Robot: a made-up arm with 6 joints.
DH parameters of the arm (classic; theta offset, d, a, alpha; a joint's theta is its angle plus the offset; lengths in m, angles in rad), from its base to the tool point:
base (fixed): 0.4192 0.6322 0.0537 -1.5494
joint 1: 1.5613 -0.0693 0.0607 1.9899
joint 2: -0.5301 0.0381 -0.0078 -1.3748
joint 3: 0 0.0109 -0.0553 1.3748
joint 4: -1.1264 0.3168 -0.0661 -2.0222
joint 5: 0 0.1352 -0.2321 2.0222
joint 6: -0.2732 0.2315 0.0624 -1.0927
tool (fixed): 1.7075 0.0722 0 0
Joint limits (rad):
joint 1: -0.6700..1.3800
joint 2: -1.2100..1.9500
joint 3: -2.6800..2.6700
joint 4: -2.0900..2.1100
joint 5: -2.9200..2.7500
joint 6: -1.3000..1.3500
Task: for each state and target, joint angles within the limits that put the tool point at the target. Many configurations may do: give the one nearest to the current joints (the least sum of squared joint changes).
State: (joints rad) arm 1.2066 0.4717 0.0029 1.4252 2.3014 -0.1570
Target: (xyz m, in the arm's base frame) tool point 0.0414 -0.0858 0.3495
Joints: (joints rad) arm 1.1089 0.5379 -0.0665 1.4830 2.5898 -0.1460
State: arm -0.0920 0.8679 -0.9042 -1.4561 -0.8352 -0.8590
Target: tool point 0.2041 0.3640 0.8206
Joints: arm -0.1545 0.3724 -1.4234 -0.6612 -0.9622 -1.0590
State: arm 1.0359 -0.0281 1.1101 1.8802 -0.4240 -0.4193
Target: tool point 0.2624 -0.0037 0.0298
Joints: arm 1.3438 -0.3682 0.3007 1.3593 -0.3264 -0.1663
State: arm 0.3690 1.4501 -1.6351 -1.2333 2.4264 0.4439
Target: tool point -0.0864 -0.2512 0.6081
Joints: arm 0.1736 1.5532 -1.5679 -1.0458 2.6685 0.4204
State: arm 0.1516 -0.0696 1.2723 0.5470 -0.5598 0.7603
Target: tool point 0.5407 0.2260 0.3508
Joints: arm 0.0541 0.0929 1.1346 0.4109 -0.8633 0.7735
